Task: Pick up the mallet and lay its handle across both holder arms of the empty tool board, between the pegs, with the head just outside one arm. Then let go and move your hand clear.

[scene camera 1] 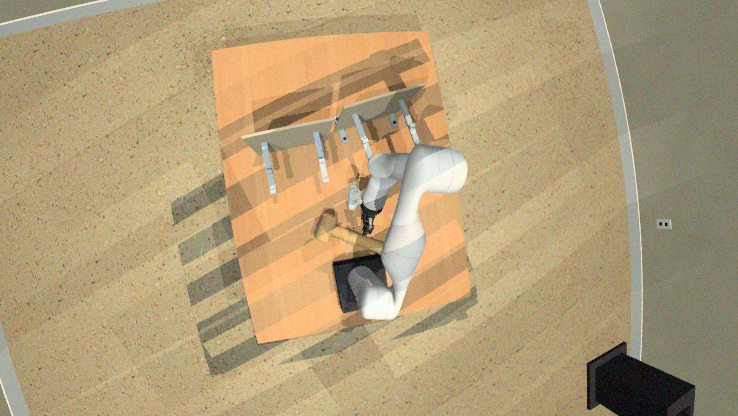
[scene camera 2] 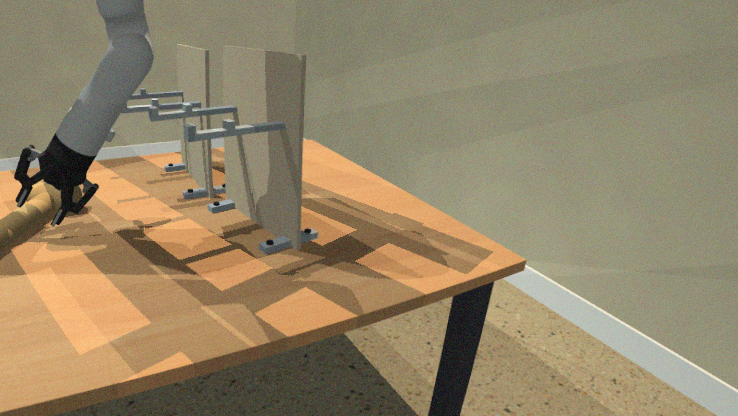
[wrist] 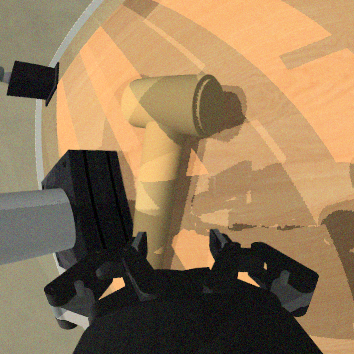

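The wooden mallet (scene camera 1: 356, 238) (scene camera 2: 23, 222) (wrist: 159, 175) lies on the table, its head at the left in scene camera 1 and its handle running right, partly under the arm. My gripper (scene camera 1: 367, 230) (scene camera 2: 38, 213) (wrist: 177, 240) is open and empty beside and above the handle. In the wrist view the handle passes under the left finger, off the centre of the gap; its height above is hard to tell. The left tool board (scene camera 1: 294, 135) has two holder arms (scene camera 1: 268, 169) (scene camera 1: 320, 157). The right tool board (scene camera 1: 379, 107) (scene camera 2: 281, 98) has two more (scene camera 1: 362, 135) (scene camera 1: 408, 122). No tool shows on either.
The boards stand upright across the back half of the table (scene camera 1: 268, 310) (scene camera 2: 310, 304), nearly edge to edge. Their arms stick out toward the mallet's side, with upright pegs. My black base plate (scene camera 1: 339, 289) (wrist: 95, 200) is close to the handle. A black object (scene camera 1: 640, 384) stands off the table.
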